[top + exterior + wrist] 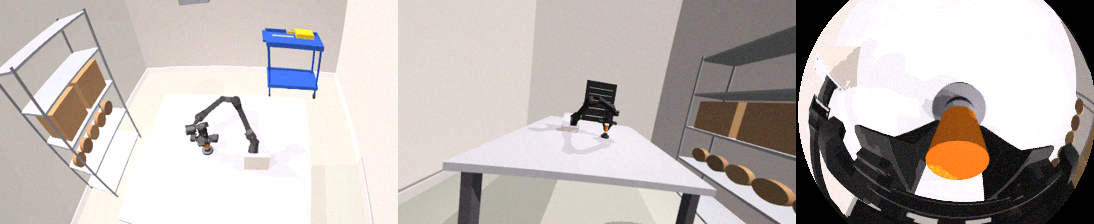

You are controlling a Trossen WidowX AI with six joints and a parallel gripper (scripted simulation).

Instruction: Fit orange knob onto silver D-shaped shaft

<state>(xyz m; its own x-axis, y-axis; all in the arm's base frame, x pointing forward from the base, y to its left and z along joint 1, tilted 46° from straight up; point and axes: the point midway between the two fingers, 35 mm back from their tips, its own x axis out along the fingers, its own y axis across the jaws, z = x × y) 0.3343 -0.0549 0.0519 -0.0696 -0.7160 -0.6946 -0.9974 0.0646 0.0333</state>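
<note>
The orange knob is 30 mm above my gripper tip. The rest, counted from my gripper tip: pedestal 40 mm below.
</note>
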